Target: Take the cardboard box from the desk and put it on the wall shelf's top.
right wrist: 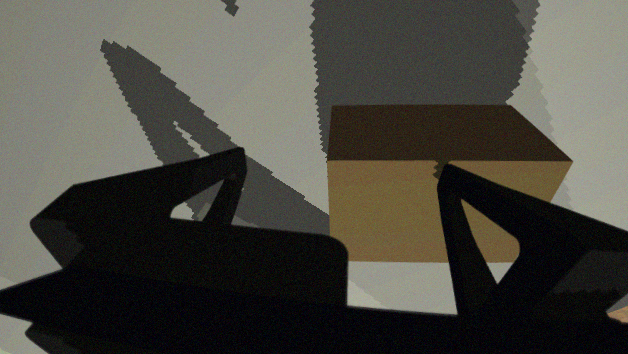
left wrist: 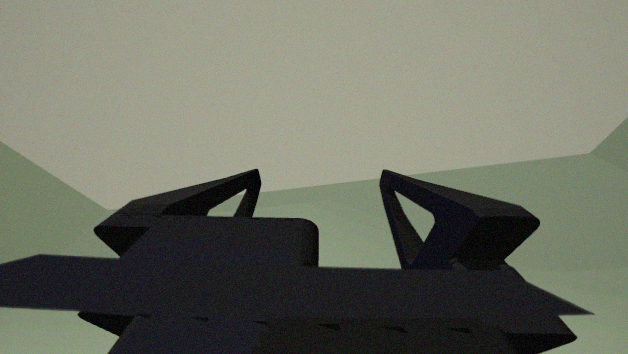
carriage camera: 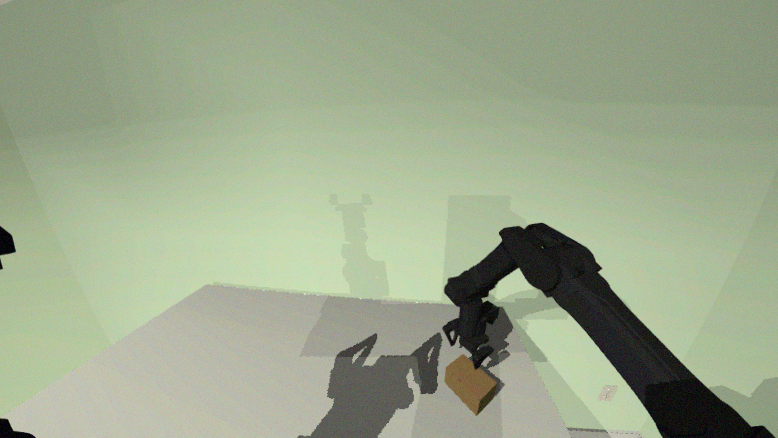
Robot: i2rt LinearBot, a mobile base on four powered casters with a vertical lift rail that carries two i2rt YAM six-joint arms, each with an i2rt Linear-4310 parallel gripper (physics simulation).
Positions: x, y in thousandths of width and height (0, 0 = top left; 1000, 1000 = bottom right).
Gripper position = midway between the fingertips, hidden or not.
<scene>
my right gripper: right wrist 544, 470; carriage camera 597, 814; not seen in the left wrist view (out of frame)
brown cardboard box: right wrist 612, 459; carriage camera 611, 887; not seen in the left wrist view (out of frame)
</scene>
